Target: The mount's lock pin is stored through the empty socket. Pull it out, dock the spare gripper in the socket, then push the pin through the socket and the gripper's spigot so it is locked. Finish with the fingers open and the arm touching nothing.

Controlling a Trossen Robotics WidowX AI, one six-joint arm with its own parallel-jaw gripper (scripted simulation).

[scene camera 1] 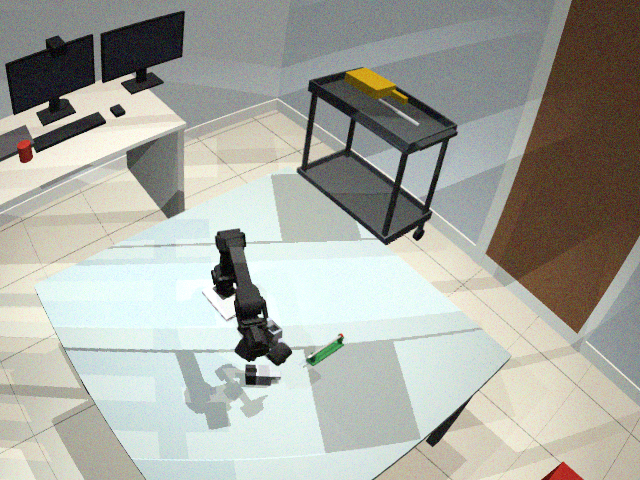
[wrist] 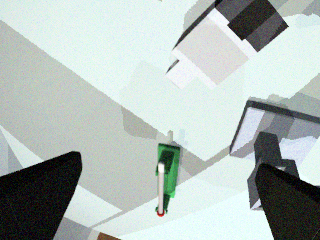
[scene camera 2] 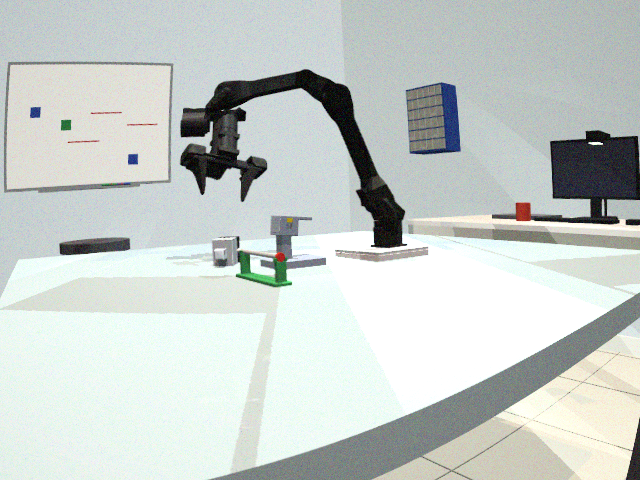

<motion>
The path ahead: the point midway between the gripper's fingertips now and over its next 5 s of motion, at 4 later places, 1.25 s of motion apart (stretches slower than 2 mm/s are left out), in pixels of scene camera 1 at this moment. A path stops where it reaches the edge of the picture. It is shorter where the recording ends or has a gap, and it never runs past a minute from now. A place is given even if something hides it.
The gripper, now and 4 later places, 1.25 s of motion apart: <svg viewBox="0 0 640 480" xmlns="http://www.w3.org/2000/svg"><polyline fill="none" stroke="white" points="274,353 263,367 263,377 264,368 266,353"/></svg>
</motion>
